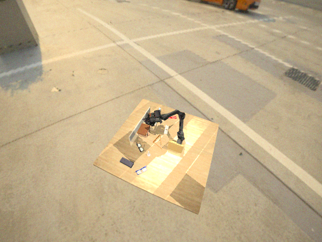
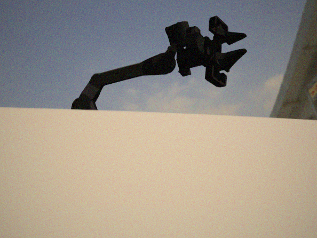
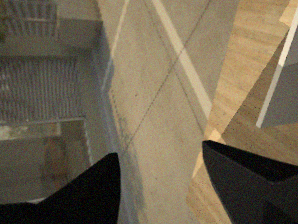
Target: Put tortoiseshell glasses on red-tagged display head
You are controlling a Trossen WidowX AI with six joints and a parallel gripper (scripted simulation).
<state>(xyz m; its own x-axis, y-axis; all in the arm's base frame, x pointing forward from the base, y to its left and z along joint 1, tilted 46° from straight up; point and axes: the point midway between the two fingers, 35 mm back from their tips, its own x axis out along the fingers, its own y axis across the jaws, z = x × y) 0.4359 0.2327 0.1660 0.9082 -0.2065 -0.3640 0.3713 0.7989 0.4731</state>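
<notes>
Now: the grey cylinder 140 mm behind my gripper tip, 190 mm to the left of it and 370 mm below it. The rest, counted from my gripper tip: dark case 60 mm ahead, 380 mm to the left, 370 mm below; white upright panel 140 mm ahead, 200 mm to the right, 340 mm below.
</notes>
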